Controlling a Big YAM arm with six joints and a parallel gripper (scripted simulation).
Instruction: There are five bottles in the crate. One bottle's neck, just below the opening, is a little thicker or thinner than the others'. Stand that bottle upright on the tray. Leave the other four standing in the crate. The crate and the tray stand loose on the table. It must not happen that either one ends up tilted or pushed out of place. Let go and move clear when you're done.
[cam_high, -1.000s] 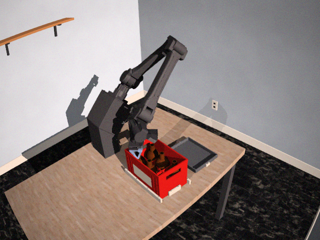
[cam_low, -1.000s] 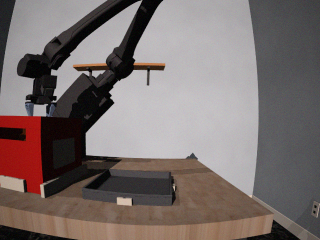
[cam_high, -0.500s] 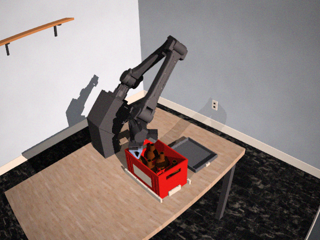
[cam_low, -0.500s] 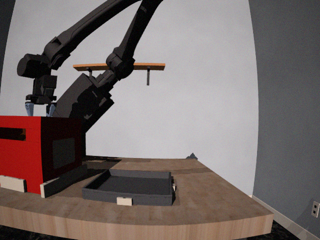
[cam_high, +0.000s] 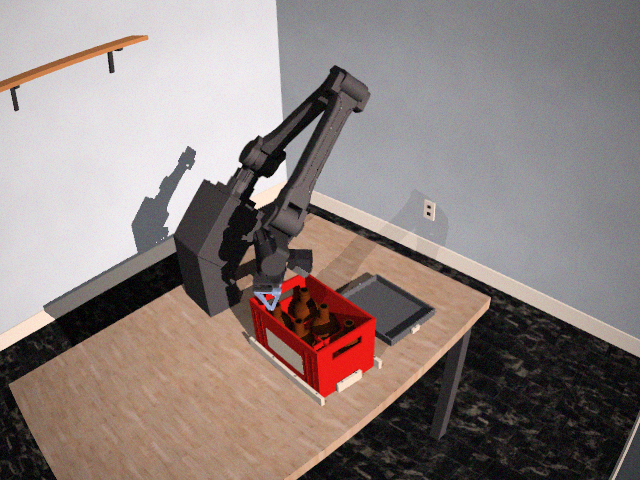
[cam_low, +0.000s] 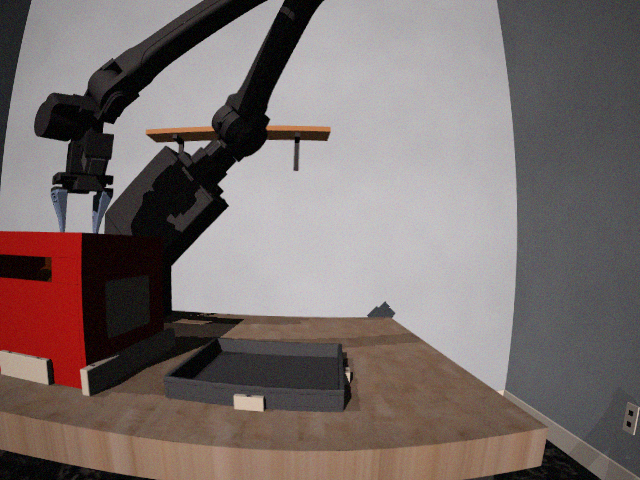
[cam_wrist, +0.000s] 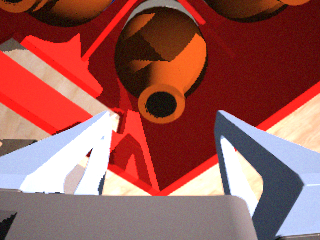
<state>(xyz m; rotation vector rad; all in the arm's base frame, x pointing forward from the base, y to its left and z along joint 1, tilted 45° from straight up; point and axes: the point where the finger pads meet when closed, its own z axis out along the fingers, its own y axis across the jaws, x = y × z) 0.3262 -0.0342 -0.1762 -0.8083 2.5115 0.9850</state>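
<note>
Now: hand 90 mm short of the red crate, 90 mm above it and 40 mm to the right of it. Also, from my hand: dark grey tray 310 mm to the left, 170 mm below, 110 mm ahead.
</note>
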